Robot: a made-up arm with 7 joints.
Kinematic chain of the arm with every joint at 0, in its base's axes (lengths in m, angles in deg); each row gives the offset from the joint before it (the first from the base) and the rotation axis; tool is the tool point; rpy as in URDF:
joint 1: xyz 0 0 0.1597 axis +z
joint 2: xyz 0 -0.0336 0.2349 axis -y
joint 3: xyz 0 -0.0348 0.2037 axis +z
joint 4: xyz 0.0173 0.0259 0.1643 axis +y
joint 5: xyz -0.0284 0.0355 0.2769 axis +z
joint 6: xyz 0 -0.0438 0.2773 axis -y
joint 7: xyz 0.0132 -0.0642 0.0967 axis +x
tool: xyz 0 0 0 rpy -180 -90 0
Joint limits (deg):
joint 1: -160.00..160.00
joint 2: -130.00..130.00
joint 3: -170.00..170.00
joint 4: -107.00..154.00
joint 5: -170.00..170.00
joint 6: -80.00..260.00
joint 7: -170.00..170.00
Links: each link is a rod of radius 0.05 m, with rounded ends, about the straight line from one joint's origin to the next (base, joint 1, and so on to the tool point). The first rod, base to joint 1, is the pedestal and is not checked.
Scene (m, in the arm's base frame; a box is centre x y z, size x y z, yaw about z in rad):
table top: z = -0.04
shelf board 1: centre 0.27 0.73 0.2 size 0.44 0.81 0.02 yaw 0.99
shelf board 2: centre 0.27 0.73 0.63 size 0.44 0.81 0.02 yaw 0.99
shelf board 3: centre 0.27 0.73 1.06 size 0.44 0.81 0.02 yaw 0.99
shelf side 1: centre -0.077 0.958 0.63 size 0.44 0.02 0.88 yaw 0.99
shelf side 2: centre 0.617 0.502 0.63 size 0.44 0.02 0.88 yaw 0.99
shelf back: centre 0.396 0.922 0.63 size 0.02 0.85 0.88 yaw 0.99
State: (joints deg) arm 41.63 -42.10 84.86 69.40 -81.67 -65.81 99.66
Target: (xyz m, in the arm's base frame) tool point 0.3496 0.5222 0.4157
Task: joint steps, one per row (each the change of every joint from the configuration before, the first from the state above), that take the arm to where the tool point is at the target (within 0.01 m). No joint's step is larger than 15 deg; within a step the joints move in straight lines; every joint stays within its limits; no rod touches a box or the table.
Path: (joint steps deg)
1: -7.97 -2.18 12.67 10.54 1.63 -4.73 0.00
2: -7.96 -2.18 12.68 10.54 1.63 -4.73 0.00
3: -7.97 -2.17 12.67 10.55 1.63 -4.73 0.00
4: -3.77 12.10 -13.74 8.52 4.52 0.00 0.00
5: -3.77 12.10 -13.74 8.52 4.52 0.00 0.00
6: -3.76 12.10 -13.75 8.52 4.52 0.00 0.00
7: -3.77 12.11 -13.74 8.53 4.51 0.00 0.00
8: 3.12 -14.92 -0.80 -10.62 -3.81 0.83 0.00
9: 3.11 -14.92 -0.79 -10.62 -3.81 0.84 0.00
10: 3.12 -14.92 -0.79 -10.62 -3.82 0.83 0.00

